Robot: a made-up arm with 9 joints. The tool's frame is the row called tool.
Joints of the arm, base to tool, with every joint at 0 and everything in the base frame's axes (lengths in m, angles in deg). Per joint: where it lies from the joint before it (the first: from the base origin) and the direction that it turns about. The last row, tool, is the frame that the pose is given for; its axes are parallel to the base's.
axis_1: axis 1 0 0 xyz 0 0 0.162
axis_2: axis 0 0 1 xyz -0.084 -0.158 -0.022
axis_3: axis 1 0 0 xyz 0.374 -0.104 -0.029
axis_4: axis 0 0 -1 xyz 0.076 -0.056 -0.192
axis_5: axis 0 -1 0 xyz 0.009 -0.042 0.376
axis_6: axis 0 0 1 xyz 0.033 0.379 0.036
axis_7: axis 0 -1 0 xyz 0.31 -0.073 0.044
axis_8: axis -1 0 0 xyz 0.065 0.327 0.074
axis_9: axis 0 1 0 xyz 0.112 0.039 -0.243
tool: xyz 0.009 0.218 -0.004
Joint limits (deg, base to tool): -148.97..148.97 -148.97..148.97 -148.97..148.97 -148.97..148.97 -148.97..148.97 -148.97..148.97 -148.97..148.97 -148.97..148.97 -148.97..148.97
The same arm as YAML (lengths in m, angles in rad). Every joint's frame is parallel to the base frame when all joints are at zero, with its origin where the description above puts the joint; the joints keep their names.
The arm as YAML. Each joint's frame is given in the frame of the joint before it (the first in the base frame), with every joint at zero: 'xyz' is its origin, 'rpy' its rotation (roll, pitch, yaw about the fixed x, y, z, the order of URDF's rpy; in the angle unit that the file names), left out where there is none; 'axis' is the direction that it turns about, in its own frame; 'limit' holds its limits. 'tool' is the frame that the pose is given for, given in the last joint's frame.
units:
  length: m
  angle: rad
joints:
  - name: axis_1
    type: revolute
    origin:
      xyz: [0.0, 0.0, 0.162]
    axis: [1.0, 0.0, 0.0]
    limit:
      lower: -2.6
      upper: 2.6
  - name: axis_2
    type: revolute
    origin:
      xyz: [-0.084, -0.158, -0.022]
    axis: [0.0, 0.0, 1.0]
    limit:
      lower: -2.6
      upper: 2.6
  - name: axis_3
    type: revolute
    origin:
      xyz: [0.374, -0.104, -0.029]
    axis: [1.0, 0.0, 0.0]
    limit:
      lower: -2.6
      upper: 2.6
  - name: axis_4
    type: revolute
    origin:
      xyz: [0.076, -0.056, -0.192]
    axis: [0.0, 0.0, -1.0]
    limit:
      lower: -2.6
      upper: 2.6
  - name: axis_5
    type: revolute
    origin:
      xyz: [0.009, -0.042, 0.376]
    axis: [0.0, -1.0, 0.0]
    limit:
      lower: -2.6
      upper: 2.6
  - name: axis_6
    type: revolute
    origin:
      xyz: [0.033, 0.379, 0.036]
    axis: [0.0, 0.0, 1.0]
    limit:
      lower: -2.6
      upper: 2.6
  - name: axis_7
    type: revolute
    origin:
      xyz: [0.31, -0.073, 0.044]
    axis: [0.0, -1.0, 0.0]
    limit:
      lower: -2.6
      upper: 2.6
  - name: axis_8
    type: revolute
    origin:
      xyz: [0.065, 0.327, 0.074]
    axis: [-1.0, 0.0, 0.0]
    limit:
      lower: -2.6
      upper: 2.6
  - name: axis_9
    type: revolute
    origin:
      xyz: [0.112, 0.039, -0.243]
    axis: [0.0, 1.0, 0.0]
    limit:
      lower: -2.6
      upper: 2.6
tool:
  origin:
    xyz: [0.009, 0.218, -0.004]

